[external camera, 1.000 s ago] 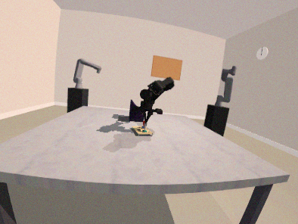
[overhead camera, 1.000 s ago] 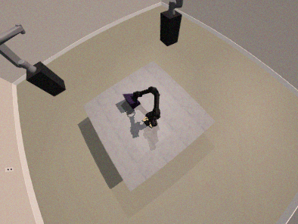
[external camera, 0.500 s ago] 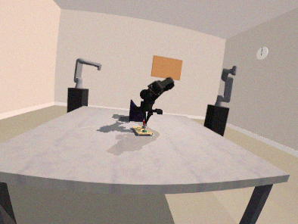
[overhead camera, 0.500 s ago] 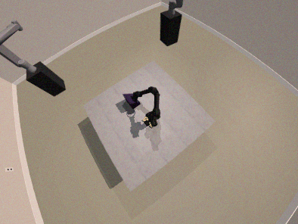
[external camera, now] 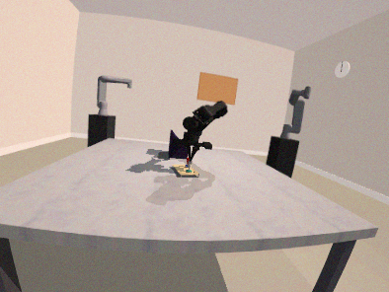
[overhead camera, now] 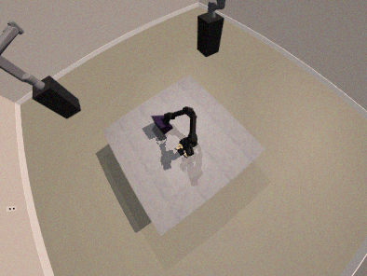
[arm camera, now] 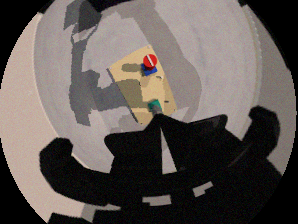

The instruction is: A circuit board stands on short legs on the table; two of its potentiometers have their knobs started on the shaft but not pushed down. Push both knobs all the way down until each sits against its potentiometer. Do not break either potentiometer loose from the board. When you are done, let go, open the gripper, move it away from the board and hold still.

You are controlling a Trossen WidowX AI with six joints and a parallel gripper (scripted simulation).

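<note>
Right now the red knob is 8 cm behind my gripper tip, 2 cm below it and 1 cm to the right of it.
</note>
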